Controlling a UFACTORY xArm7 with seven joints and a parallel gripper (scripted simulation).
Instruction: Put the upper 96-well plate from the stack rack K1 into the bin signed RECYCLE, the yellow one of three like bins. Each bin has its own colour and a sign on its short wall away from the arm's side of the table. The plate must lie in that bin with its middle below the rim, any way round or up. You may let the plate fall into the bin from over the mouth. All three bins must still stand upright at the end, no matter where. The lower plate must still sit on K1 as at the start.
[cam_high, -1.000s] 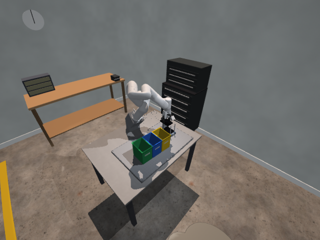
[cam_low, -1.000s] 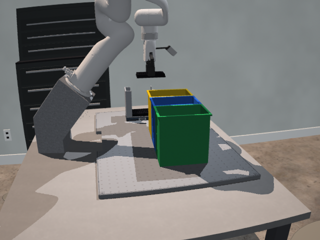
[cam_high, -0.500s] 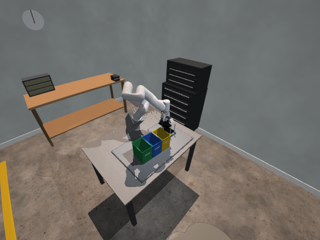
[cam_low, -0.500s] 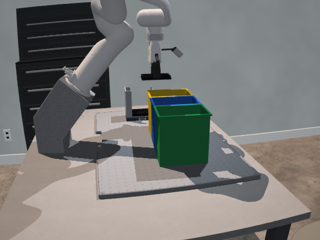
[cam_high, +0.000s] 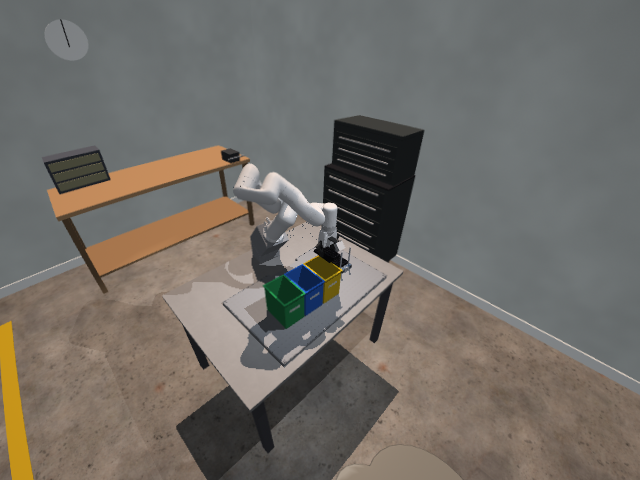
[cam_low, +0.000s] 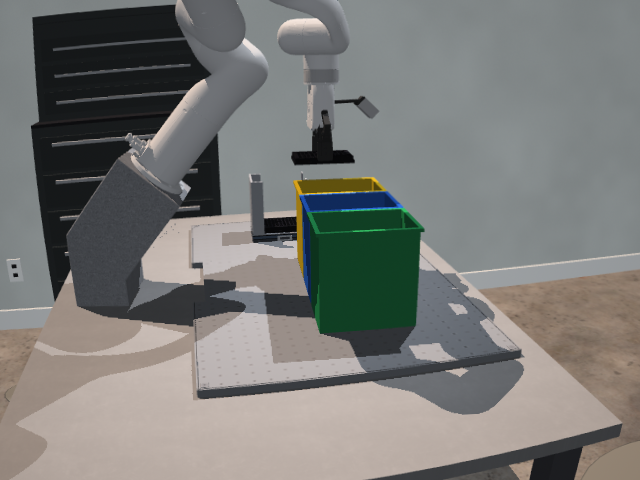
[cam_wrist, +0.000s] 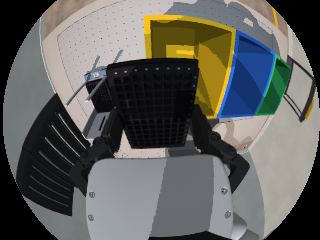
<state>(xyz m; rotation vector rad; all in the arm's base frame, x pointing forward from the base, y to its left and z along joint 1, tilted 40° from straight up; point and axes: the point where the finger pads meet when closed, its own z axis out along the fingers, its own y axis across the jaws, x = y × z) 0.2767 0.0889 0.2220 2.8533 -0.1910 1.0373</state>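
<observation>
The yellow bin is 15 cm below my hand, 6 cm to the right of it and 2 cm ahead of it. Round my hand: green bin (32 cm to the right, 15 cm below, 3 cm behind); then blue bin (19 cm to the right, 15 cm below, 1 cm behind).
</observation>
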